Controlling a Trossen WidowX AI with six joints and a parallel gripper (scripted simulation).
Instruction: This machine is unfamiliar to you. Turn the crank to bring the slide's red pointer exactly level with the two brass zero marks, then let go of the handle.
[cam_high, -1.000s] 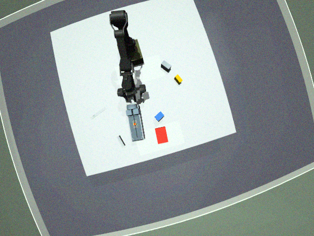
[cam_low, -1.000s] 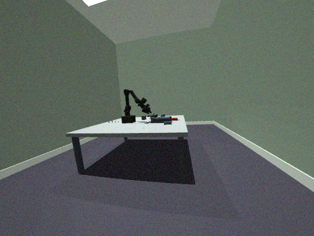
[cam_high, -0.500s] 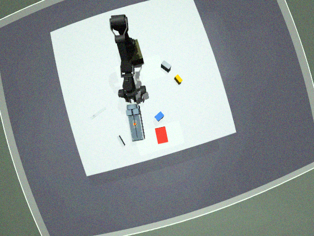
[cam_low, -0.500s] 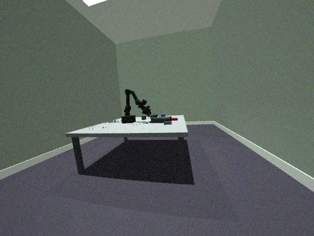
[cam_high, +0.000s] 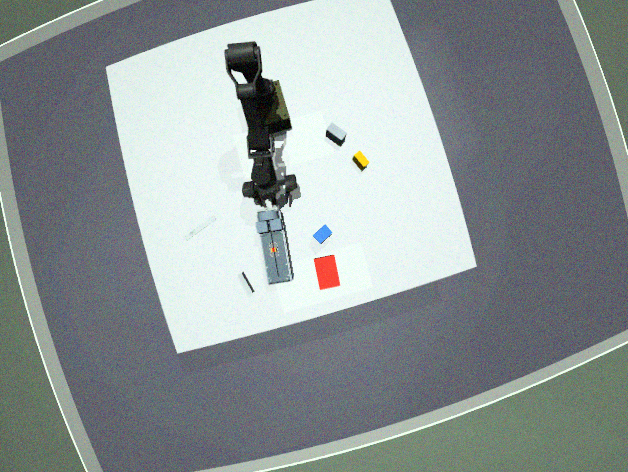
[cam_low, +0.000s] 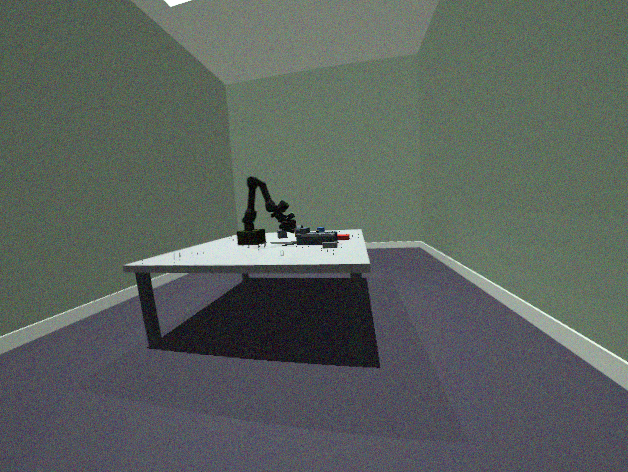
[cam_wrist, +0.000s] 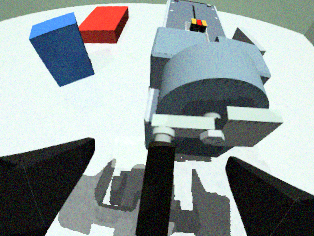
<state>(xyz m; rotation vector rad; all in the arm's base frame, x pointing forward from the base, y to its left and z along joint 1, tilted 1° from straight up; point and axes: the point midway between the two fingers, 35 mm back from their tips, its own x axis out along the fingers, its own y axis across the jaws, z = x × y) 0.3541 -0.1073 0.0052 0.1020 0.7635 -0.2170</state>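
Right now my gripper tip is 2 cm past the crank handle, 1 cm to the right of it and 1 cm below it. Round my gripper tip: red pointer 15 cm ahead, 7 cm to the right; then flat red block 31 cm ahead, 8 cm to the left, 6 cm below; then blue block 17 cm ahead, 12 cm to the left, 3 cm below.
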